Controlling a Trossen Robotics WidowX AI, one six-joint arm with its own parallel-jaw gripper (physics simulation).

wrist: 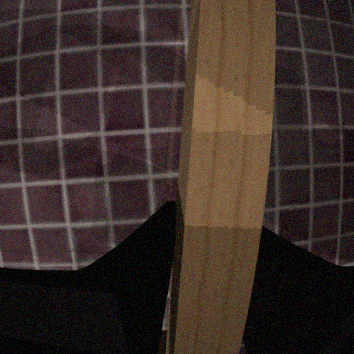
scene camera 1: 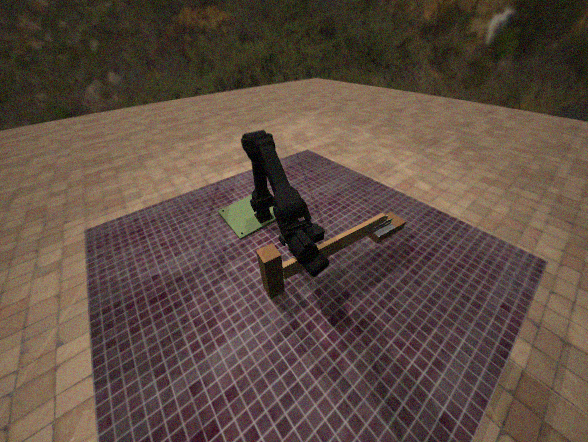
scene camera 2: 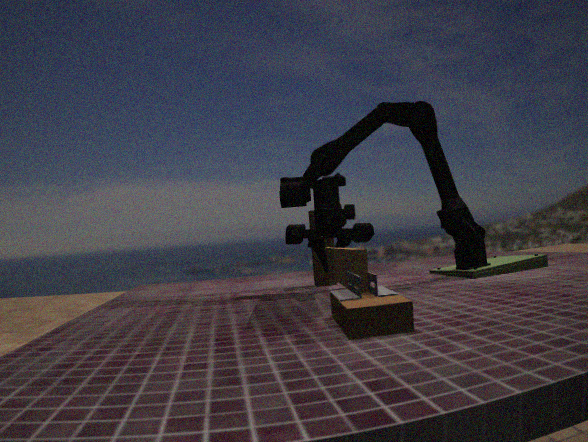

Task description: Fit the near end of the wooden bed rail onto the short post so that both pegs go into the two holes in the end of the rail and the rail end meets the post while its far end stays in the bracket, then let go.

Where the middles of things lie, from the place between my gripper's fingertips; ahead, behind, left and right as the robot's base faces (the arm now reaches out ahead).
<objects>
I see the wooden bed rail (scene camera 2: pixel 354 260) 120 mm to the left of my hand and 20 mm above it. From my hand the other things lie so: short post (scene camera 1: pixel 269 258) 130 mm to the right, 50 mm above; then grey bracket (scene camera 2: pixel 352 293) 340 mm to the left.
</objects>
